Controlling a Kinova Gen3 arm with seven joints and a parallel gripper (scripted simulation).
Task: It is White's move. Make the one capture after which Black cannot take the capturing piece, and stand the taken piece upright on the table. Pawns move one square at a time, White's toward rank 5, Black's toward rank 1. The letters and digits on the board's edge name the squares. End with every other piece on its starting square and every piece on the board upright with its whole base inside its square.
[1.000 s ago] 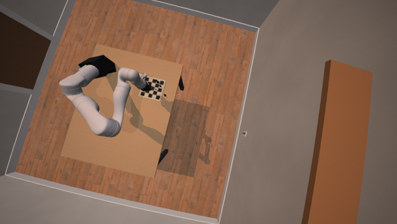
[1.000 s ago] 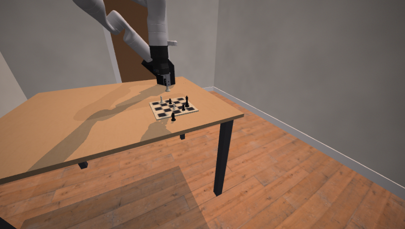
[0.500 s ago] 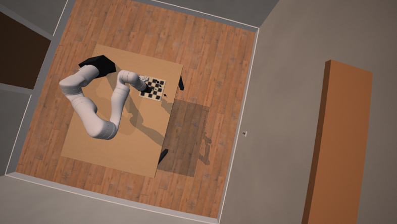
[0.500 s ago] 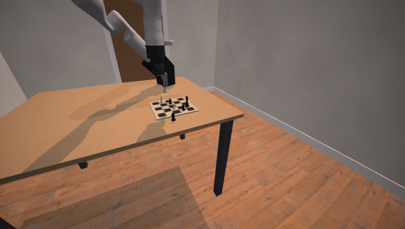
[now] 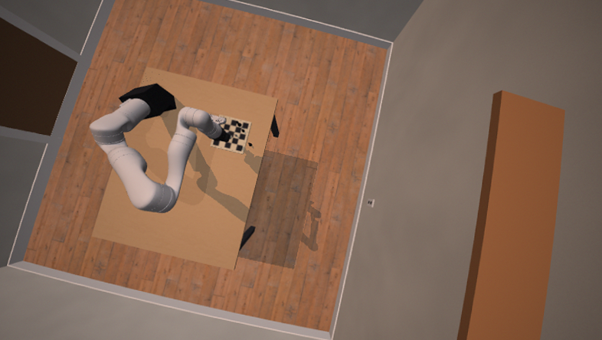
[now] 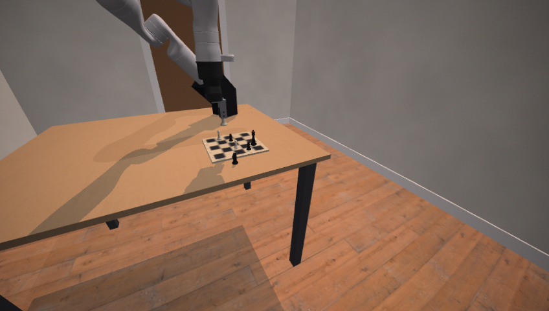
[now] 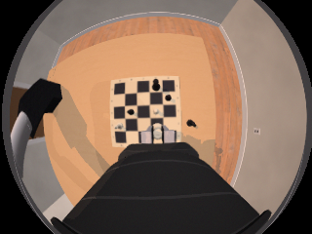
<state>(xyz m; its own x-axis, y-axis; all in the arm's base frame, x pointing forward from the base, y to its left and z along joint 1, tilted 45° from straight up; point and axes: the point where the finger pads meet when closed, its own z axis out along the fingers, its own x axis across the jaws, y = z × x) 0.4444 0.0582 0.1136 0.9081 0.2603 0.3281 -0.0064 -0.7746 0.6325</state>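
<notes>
Right now my hand is 15 cm above the chessboard, 4 cm to the right of it and 4 cm past it. Round my hand: black piece: 14 cm below, 10 cm ahead; then tall white piece: 1 cm below.
</notes>
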